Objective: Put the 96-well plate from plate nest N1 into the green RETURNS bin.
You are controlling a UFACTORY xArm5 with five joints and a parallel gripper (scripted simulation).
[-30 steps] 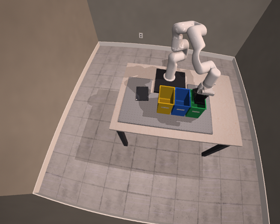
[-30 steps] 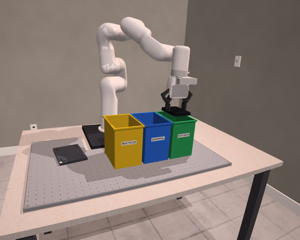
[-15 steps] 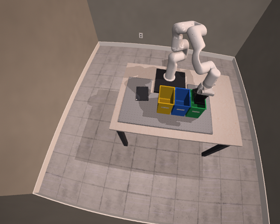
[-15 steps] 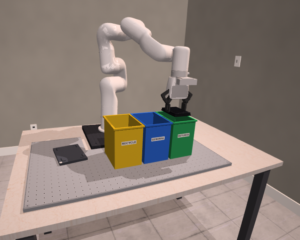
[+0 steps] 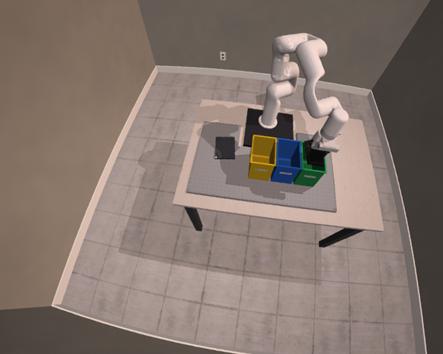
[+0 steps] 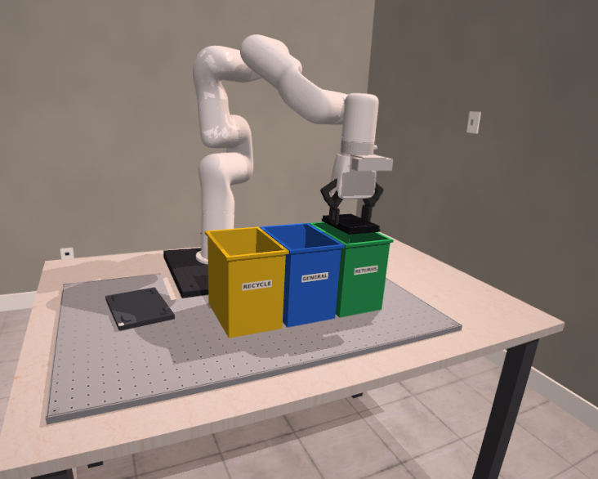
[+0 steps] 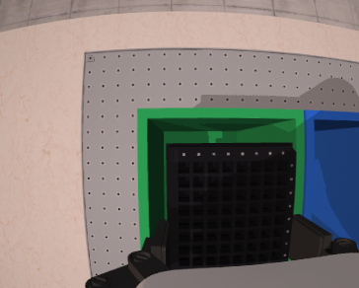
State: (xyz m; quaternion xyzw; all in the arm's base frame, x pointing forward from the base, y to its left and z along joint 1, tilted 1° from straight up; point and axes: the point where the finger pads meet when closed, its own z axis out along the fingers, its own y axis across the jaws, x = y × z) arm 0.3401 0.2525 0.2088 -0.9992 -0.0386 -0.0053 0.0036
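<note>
My hand is 10 mm above the black 96-well plate. From my hand the other things lie so: blue general bin: 130 mm to the right, 120 mm below, 10 mm ahead; then yellow recycle bin: 260 mm to the right, 120 mm below, 20 mm ahead; then green returns bin: 120 mm below.
</note>
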